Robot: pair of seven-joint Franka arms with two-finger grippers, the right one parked.
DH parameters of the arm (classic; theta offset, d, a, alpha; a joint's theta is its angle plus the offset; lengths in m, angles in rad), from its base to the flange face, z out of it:
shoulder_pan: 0 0.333 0 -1.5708
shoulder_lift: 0 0 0 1.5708
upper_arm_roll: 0 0.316 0.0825 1.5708
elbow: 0 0 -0.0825 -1.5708
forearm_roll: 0 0.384 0 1.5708
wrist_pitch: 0 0 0.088 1.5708
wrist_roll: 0 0.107 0 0
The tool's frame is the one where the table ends.
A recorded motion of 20 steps. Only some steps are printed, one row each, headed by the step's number.
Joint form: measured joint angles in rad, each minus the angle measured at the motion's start. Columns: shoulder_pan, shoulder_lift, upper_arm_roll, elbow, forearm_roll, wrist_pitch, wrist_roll.
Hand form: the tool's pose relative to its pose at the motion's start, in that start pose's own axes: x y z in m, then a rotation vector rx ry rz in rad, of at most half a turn. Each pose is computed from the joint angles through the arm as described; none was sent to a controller.
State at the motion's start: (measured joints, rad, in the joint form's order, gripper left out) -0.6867 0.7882 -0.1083 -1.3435 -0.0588 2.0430 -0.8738
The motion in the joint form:
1: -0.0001 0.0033 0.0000 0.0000 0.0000 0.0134 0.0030
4: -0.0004 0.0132 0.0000 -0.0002 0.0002 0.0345 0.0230
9: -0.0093 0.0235 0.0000 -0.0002 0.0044 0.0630 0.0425
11: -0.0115 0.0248 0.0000 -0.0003 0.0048 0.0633 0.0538
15: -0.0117 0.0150 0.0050 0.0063 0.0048 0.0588 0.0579
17: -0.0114 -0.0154 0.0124 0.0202 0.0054 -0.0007 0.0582
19: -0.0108 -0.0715 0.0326 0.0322 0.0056 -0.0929 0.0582
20: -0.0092 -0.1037 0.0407 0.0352 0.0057 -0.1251 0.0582
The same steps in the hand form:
1: 0.0010 0.0009 0.0012 -0.0079 0.0064 0.0027
4: 0.0028 0.0020 0.0067 -0.0164 0.0134 0.0219
9: 0.0003 0.0073 0.0124 -0.0267 0.0277 0.0510
11: -0.0009 0.0082 0.0136 -0.0253 0.0273 0.0645
15: 0.0012 0.0081 0.0036 -0.0318 0.0381 0.0666
17: 0.0003 0.0050 -0.0200 -0.0162 0.0331 0.0653
19: 0.0000 -0.0057 -0.0589 0.0111 0.0288 0.0550
20: -0.0008 -0.0109 -0.0812 0.0124 0.0355 0.0500

